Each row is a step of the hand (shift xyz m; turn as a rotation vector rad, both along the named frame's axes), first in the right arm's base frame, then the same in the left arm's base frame.
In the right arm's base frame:
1: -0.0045 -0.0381 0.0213 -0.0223 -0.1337 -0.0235
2: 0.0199 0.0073 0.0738 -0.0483 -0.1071 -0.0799
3: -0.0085 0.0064 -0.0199 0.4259 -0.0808 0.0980
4: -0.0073 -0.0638 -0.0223 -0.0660 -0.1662 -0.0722
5: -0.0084 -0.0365 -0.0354 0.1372 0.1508 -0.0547
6: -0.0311 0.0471 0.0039 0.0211 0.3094 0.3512
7: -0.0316 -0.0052 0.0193 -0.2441 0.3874 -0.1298
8: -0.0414 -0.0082 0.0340 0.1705 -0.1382 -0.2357
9: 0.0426 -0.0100 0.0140 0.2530 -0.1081 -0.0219
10: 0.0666 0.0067 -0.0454 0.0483 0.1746 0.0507
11: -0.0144 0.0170 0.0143 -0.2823 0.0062 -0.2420
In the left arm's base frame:
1: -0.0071 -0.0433 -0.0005 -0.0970 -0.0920 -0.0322
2: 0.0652 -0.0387 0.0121 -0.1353 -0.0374 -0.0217
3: -0.0147 0.0169 0.0022 0.2340 -0.1092 -0.3617
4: -0.0524 -0.0370 -0.0224 -0.1694 -0.0894 -0.0224
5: -0.0479 -0.0075 -0.0174 0.1071 0.1573 -0.0913
6: 0.0121 0.0338 0.0437 0.4177 0.0304 0.2101
7: -0.0046 -0.0170 0.0330 -0.0079 0.3772 0.2901
8: -0.0006 -0.0287 0.0460 -0.1541 0.0408 -0.2798
9: 0.0253 -0.0150 -0.0353 0.0515 -0.0634 -0.2636
10: 0.0041 0.0354 -0.0726 0.1501 0.1086 0.0327
11: 0.0119 0.0042 0.0233 -0.3038 0.1433 0.1595

